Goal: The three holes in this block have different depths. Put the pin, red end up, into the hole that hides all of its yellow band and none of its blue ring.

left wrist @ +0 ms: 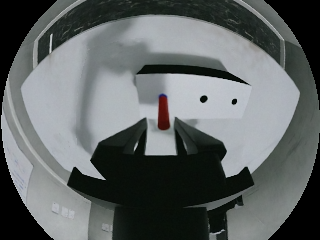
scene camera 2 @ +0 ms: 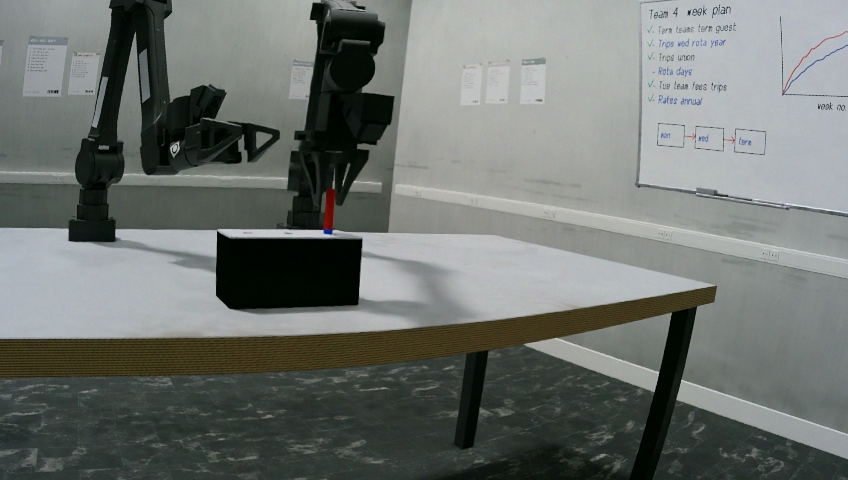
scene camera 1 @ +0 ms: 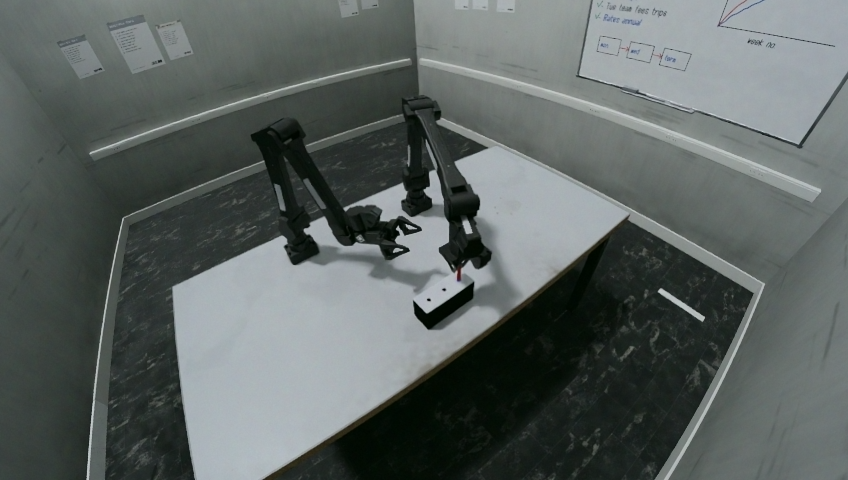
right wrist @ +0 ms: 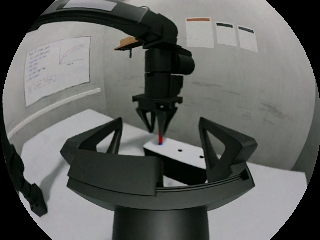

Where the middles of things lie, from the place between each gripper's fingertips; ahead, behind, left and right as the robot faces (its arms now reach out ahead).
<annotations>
Right now my left hand [scene camera 2: 327,205] is 2 cm short of the block [scene camera 2: 255,269], 6 cm to the left of it and 9 cm above it.
The block is 120 mm ahead of my right hand [scene camera 2: 261,132], 30 mm to the left of it and 180 mm below it.
</annotations>
